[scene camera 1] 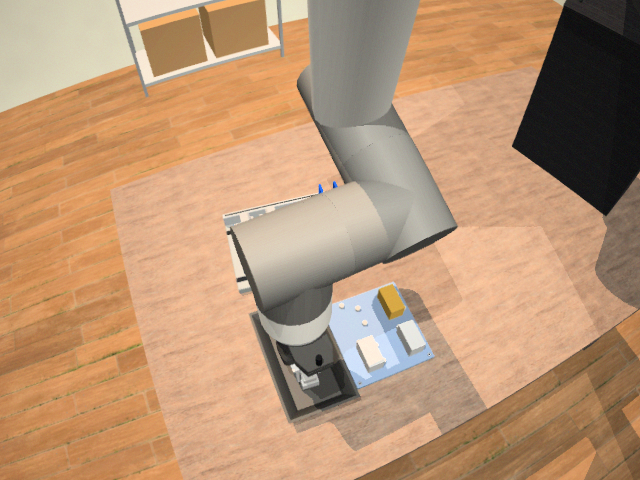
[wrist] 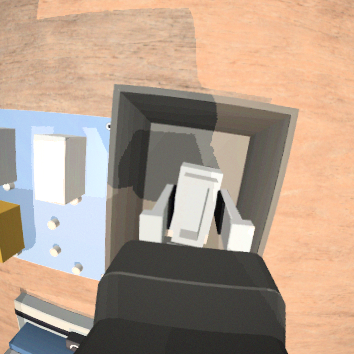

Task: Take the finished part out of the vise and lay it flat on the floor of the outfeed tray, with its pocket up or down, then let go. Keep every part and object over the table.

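Places are measured from the arm's base along level axes (x ahead, y left, z up), in millimetres.
Pixels of known places: gripper, fingertip midpoint: (wrist: 194,199).
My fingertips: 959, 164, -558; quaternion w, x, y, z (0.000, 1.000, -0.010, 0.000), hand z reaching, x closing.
Behind a point stands the place of what it marks, as x, y, z.
The finished part (scene camera 1: 310,382) @[962, 186, -553] (wrist: 194,205) @[959, 160, -554] is a light grey block with a shallow pocket that faces up towards the wrist camera. My gripper (scene camera 1: 305,377) @[959, 164, -559] (wrist: 194,199) @[959, 164, -559] is shut on it, one finger on each long side. The outfeed tray (scene camera 1: 272,369) @[1015, 130, -561] (wrist: 272,177) @[1019, 186, -561] is a deep grey open box. Part and fingers are over its floor, within the outline of its walls in the wrist view; the exact gap to the floor is hard to tell. A shadow lies on the tray floor beside the part. The vise cannot be clearly made out.
A light blue board (scene camera 1: 346,330) @[844, 106, -592] (wrist: 92,220) @[852, 118, -592] stands right beside the tray, with a white block (scene camera 1: 371,353) @[833, 184, -556] (wrist: 52,169) @[836, 180, -556], a grey block (scene camera 1: 412,337) @[744, 192, -556] (wrist: 6,156) @[757, 185, -579], a yellow block (scene camera 1: 390,301) @[743, 102, -556] (wrist: 9,230) @[753, 99, -573] and small pegs. A pale-edged fixture (scene camera 1: 236,263) @[992, -138, -580] (wrist: 50,316) @[778, -35, -580] is partly hidden by the arm.
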